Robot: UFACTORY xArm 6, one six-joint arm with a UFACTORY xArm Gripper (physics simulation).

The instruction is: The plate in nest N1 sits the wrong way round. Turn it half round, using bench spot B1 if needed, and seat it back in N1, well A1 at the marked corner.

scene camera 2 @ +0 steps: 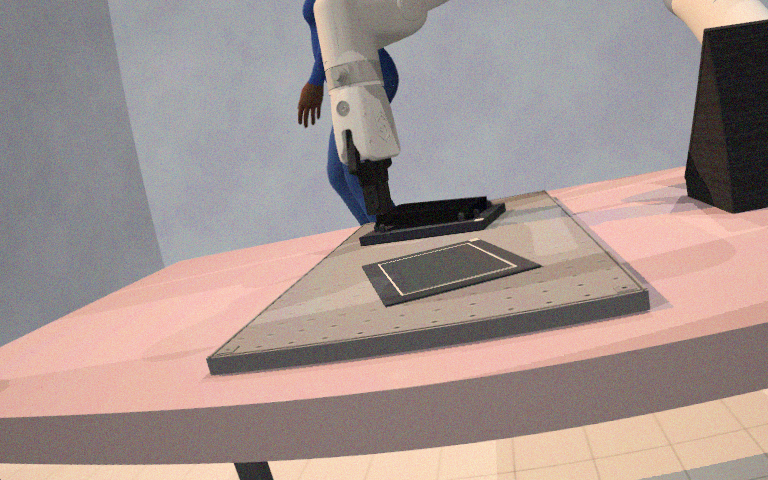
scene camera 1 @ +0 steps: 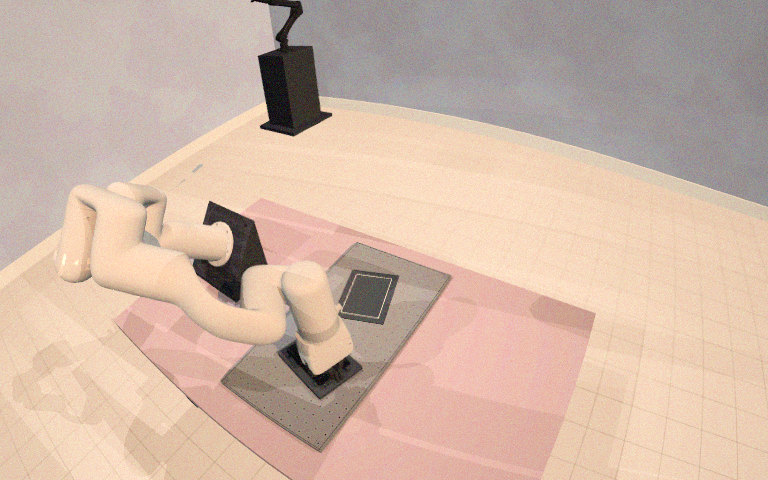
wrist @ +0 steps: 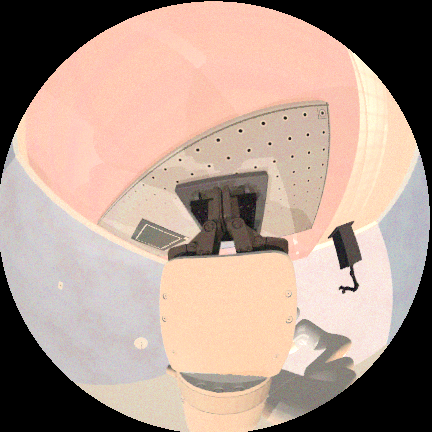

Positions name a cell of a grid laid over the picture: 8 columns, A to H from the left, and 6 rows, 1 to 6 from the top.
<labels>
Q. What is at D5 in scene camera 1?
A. The gripper.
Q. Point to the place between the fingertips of the gripper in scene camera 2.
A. D3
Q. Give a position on a grey perforated board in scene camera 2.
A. At G4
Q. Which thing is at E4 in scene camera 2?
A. A bench spot B1.
</labels>
